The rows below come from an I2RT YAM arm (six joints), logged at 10 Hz.
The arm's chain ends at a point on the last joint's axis. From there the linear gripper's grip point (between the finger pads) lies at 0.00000 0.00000 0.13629 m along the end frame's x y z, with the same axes.
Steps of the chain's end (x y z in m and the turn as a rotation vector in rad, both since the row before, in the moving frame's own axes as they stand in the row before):
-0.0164 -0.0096 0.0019 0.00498 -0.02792 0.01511
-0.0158 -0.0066 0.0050 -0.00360 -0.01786 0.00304
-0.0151 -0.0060 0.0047 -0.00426 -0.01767 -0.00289
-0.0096 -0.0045 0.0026 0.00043 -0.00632 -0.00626
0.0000 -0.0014 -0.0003 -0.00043 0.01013 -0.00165
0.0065 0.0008 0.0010 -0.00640 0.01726 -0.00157
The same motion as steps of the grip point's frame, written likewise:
-0.0202 -0.0103 0.0018 0.00498 -0.02792 0.01511
-0.0182 -0.0061 0.0050 -0.00360 -0.01786 0.00304
-0.0175 -0.0054 0.0047 -0.00426 -0.01767 -0.00289
-0.0105 -0.0046 0.0026 0.00043 -0.00632 -0.00626
0.0014 -0.0013 -0.0003 -0.00043 0.01013 -0.00165
0.0089 0.0017 0.0010 -0.00640 0.01726 -0.00157

